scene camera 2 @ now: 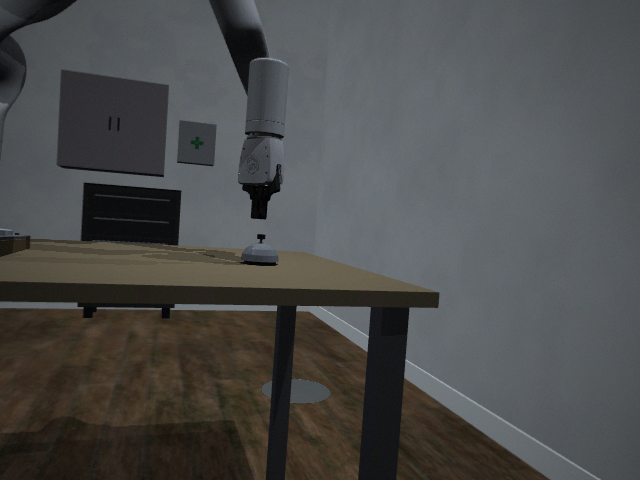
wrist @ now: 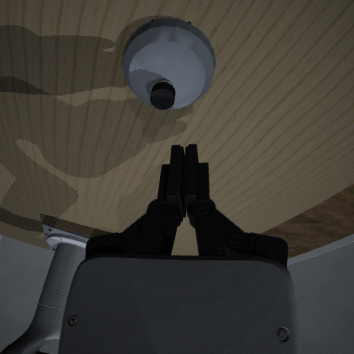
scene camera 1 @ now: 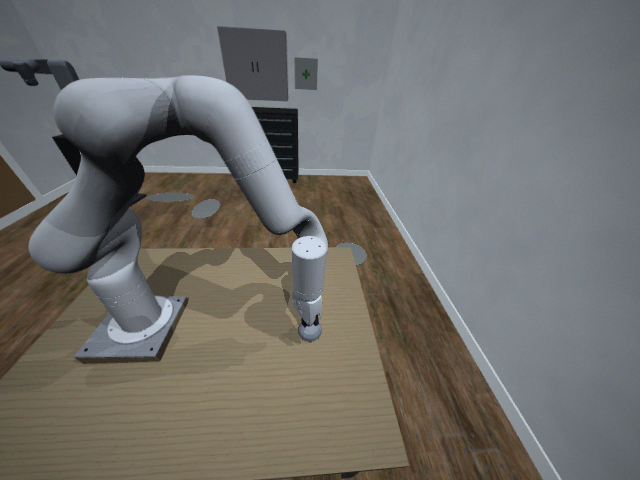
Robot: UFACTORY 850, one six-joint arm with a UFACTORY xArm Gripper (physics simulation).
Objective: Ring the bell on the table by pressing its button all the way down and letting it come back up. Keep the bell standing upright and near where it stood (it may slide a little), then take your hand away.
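The silver domed bell (scene camera 1: 310, 332) (scene camera 2: 260, 254) (wrist: 172, 57) stands upright on the wooden table (scene camera 1: 248, 413) (scene camera 2: 206, 294). Its black button (scene camera 2: 261, 236) (wrist: 162, 96) is up, on a short stem above the dome. My gripper (scene camera 2: 258, 217) (wrist: 186, 158) is shut with nothing between its fingers and points down. In the second scene view its fingertips are a little above the button, with a gap between them. In the first scene view the fingers overlap the bell's top and hide the button. In the wrist view the bell lies ahead of the fingertips, the button slightly left of them.
The arm's base plate (scene camera 1: 121, 353) is bolted to the table left of the bell. The table's right edge (scene camera 1: 379, 351) runs near the bell, with a wall beyond it. A dark drawer cabinet (scene camera 1: 281, 139) (scene camera 2: 131, 214) stands on the floor behind the table.
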